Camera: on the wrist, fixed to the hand. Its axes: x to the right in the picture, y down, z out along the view.
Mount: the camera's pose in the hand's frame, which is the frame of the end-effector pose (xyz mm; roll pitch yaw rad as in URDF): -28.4 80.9 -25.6 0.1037 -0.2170 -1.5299
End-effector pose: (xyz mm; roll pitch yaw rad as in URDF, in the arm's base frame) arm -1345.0 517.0 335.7 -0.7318 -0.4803 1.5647
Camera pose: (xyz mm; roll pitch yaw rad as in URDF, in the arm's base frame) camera -1388.0 525.9 257.7 0.8100 -0.8312 -0.5346
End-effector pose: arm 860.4 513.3 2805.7 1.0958 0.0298 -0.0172
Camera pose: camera 834.8 573.5 2866.8 0.1140 0.8790 -1.5614
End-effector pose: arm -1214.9 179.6 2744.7 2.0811 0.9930 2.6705
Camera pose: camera -1255.3 219.5 2813.9 -1.6493 0.5895 -0.8258
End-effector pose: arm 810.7 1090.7 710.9 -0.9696 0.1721 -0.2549
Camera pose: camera 776.4 1125.1 635.8 -0.3998 -1.1335 -1.3392
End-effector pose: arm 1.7 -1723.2 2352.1 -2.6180 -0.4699 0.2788
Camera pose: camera 8.1 -1807.6 2322.9 2.7749 -0.2909 1.9551
